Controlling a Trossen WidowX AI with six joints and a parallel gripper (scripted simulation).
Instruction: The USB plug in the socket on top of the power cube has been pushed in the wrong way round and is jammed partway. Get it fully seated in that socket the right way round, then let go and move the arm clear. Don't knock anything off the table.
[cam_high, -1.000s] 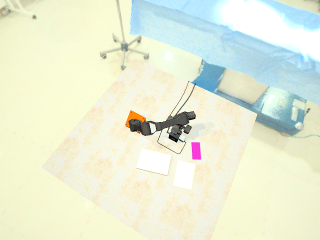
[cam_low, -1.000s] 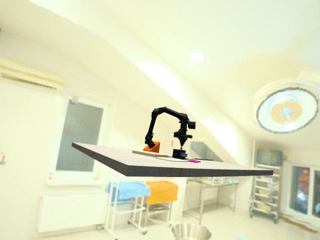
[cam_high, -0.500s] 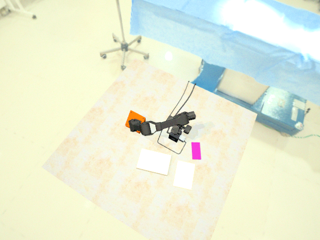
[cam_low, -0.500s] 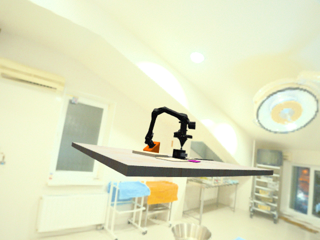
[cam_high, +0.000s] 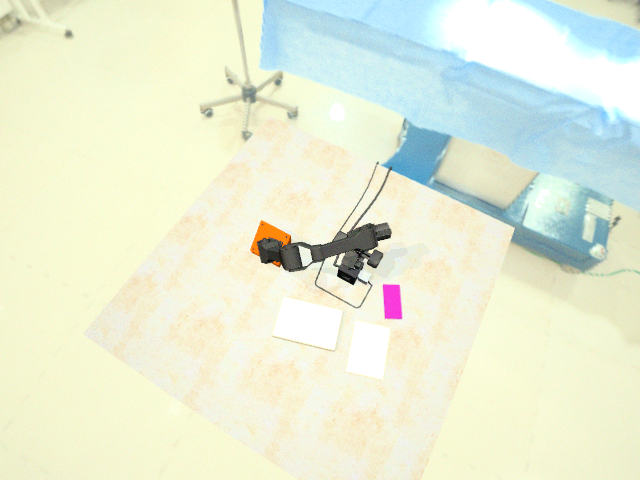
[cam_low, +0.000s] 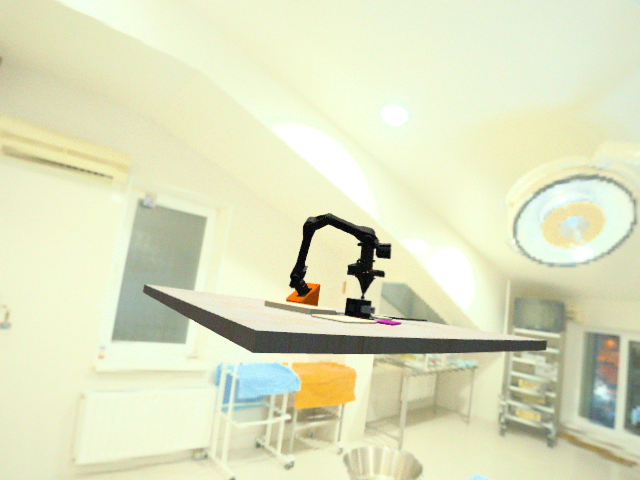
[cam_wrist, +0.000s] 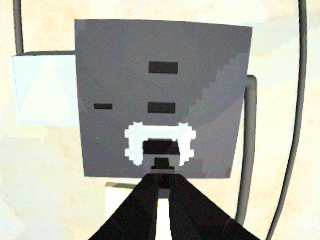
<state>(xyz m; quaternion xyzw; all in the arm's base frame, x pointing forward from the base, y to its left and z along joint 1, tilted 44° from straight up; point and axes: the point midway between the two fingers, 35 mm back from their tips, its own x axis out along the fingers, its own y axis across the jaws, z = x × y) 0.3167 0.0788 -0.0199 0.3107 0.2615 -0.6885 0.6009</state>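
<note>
Now: the USB plug 2 cm below my gripper tip. Round my gripper tip: magenta card 20 cm ahead, 10 cm below, 6 cm to the right.
</note>
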